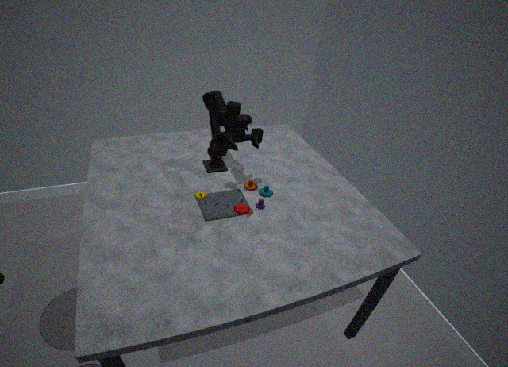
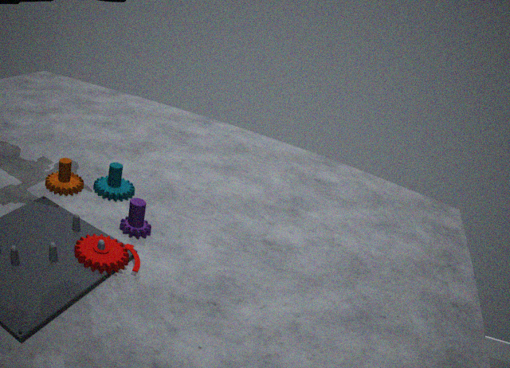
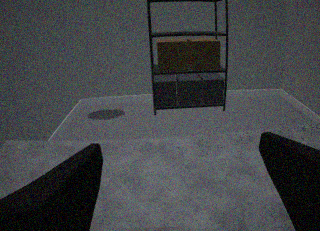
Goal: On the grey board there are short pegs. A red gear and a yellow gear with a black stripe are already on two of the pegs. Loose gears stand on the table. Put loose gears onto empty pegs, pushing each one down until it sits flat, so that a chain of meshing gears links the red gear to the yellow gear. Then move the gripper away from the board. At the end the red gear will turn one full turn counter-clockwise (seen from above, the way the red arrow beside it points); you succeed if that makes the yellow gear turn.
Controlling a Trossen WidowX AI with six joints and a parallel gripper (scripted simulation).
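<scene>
Now: the orange gear 280 mm below my gripper tip, 150 mm behind it and 100 mm to the left of it. Round my gripper tip: red gear 280 mm below, 10 mm ahead; then purple gear 280 mm below, 90 mm to the left; then red arrow 290 mm below, 40 mm ahead, 20 mm to the left.
</scene>
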